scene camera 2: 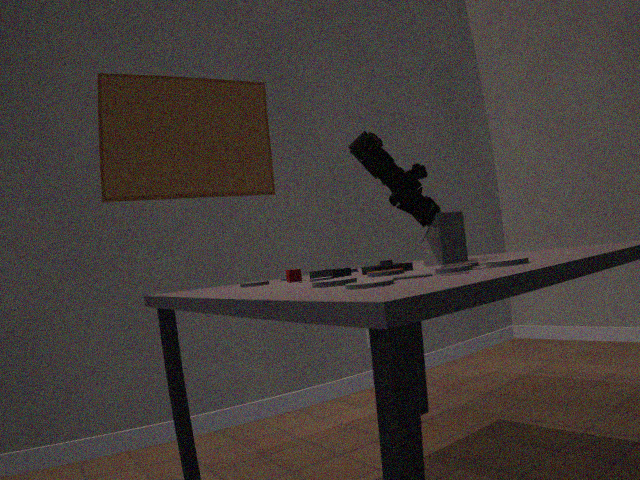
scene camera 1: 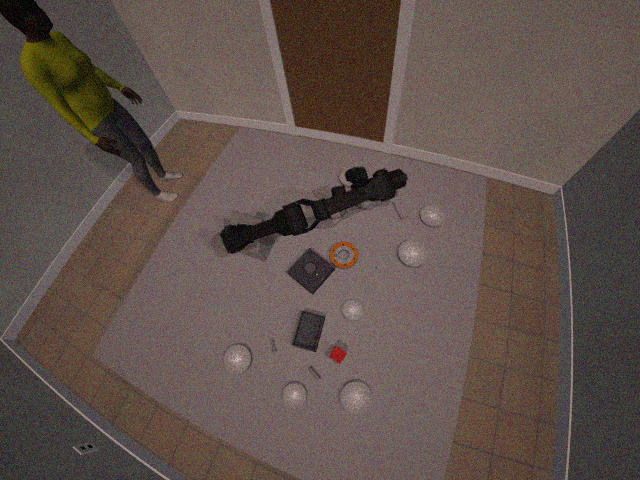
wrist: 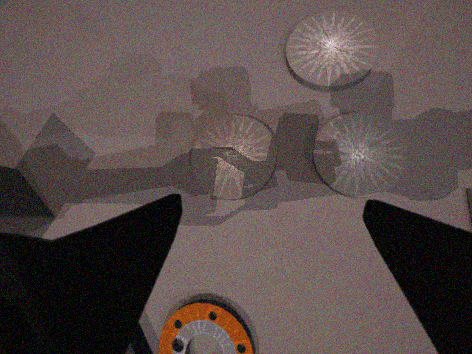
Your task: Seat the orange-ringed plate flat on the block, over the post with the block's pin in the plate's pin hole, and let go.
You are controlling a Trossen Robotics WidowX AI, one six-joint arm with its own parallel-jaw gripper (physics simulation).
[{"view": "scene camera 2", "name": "my gripper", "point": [426, 216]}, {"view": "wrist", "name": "my gripper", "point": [272, 205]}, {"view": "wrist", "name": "orange-ringed plate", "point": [197, 318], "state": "on the table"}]
